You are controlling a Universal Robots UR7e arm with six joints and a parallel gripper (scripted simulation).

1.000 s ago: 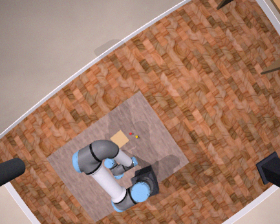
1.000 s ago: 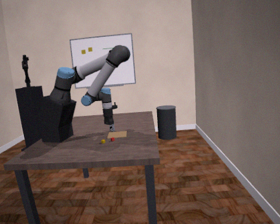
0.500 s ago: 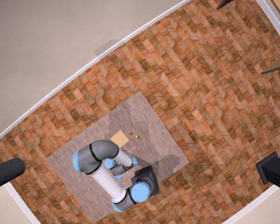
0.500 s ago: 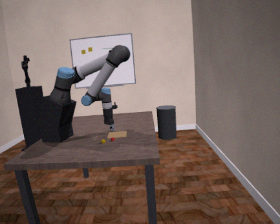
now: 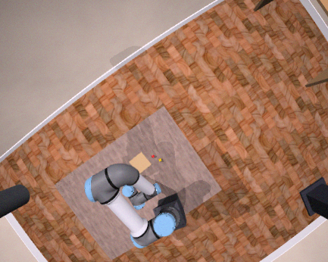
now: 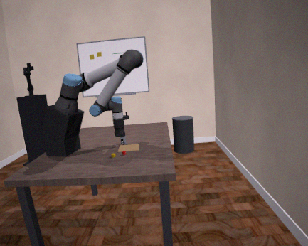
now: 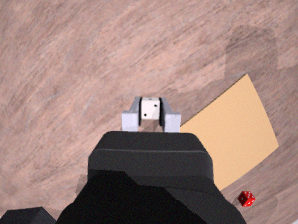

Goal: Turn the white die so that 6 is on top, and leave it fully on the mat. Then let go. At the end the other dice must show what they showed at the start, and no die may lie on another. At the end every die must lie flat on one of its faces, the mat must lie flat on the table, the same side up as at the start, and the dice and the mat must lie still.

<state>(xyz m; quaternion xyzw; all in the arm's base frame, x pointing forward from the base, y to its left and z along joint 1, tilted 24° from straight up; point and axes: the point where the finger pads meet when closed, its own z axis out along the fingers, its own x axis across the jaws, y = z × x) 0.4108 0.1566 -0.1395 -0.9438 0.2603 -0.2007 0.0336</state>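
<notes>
My hand is 70 mm short of the tan mat, 100 mm to the left of it and 20 mm above it. From my hand the other things lie so: yellow die (10 mm ahead, 270 mm to the right, 10 mm below); then white die (10 mm below); then red die (70 mm ahead, 230 mm to the right, 10 mm below).
</notes>
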